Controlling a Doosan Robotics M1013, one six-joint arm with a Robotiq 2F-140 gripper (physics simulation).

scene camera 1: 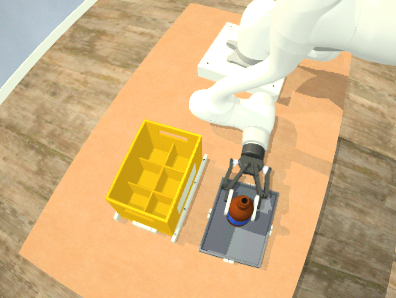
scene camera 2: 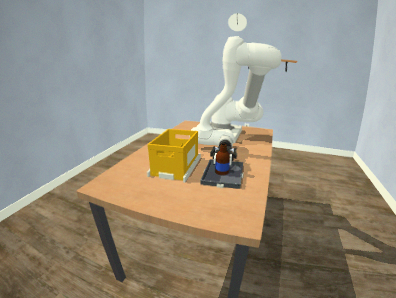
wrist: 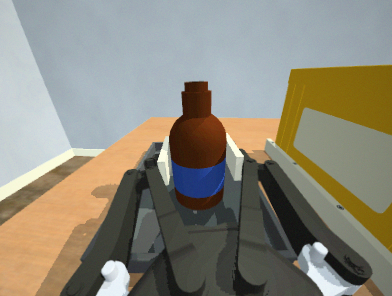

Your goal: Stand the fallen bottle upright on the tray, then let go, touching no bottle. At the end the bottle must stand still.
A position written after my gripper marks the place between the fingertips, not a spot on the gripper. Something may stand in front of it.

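A brown bottle (wrist: 197, 139) is visible in the wrist view. My gripper (wrist: 197, 144) is visible there too, and scene camera 1 also shows the gripper (scene camera 1: 239, 216).
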